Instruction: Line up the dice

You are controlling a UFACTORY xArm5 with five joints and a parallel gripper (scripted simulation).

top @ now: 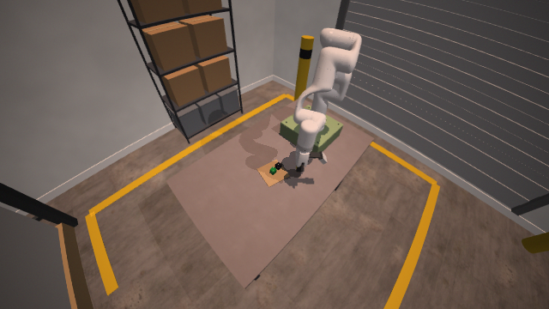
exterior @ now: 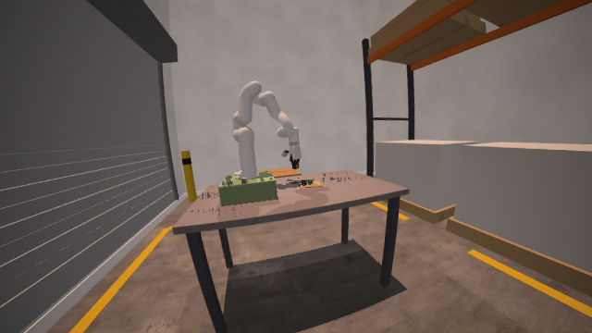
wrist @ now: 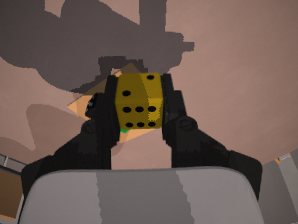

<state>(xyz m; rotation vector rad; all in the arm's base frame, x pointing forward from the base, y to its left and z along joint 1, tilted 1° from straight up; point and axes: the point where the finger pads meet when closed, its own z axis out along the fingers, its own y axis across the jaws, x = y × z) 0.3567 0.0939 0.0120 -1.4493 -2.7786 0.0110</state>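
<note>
My hand is 130 mm to the left of the green die, 100 mm above it and 50 mm short of it. The rest, counted from my hand: orange mat: 130 mm to the right, 120 mm below, 50 mm ahead; black die: 130 mm to the right, 100 mm below; yellow die: 10 mm below.
</note>
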